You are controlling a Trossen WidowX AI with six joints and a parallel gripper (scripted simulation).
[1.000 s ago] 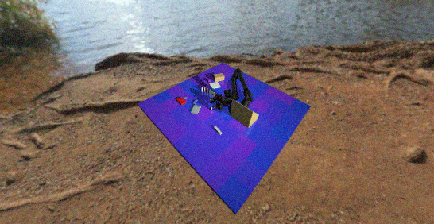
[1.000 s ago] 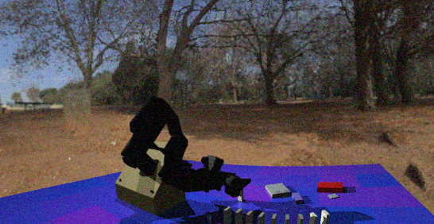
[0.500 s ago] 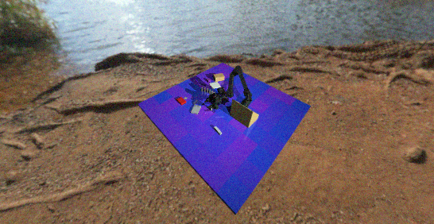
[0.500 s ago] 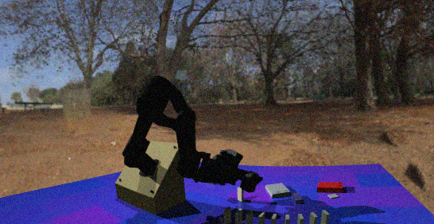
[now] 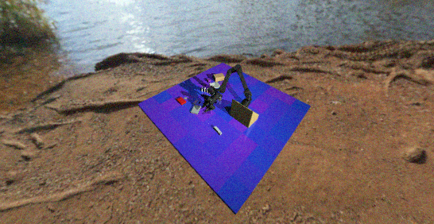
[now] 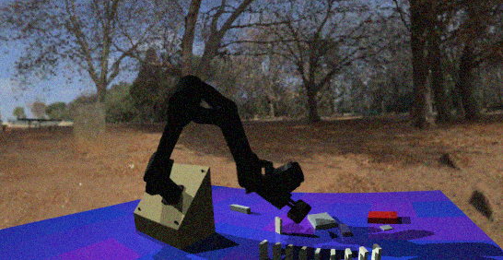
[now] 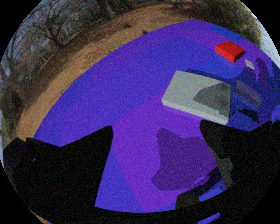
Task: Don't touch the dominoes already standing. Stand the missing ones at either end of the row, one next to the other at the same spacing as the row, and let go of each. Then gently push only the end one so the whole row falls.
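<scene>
Right now the flat grey block is 9 cm ahead of my gripper tip, 4 cm below it and 1 cm to the left of it. From my gripper tip the other things lie so: white plate 43 cm to the right, 19 cm ahead, 5 cm below; then red block 29 cm ahead, 4 cm below, 2 cm to the left; then purple piece 17 cm ahead, 6 cm to the right, 4 cm below.
</scene>
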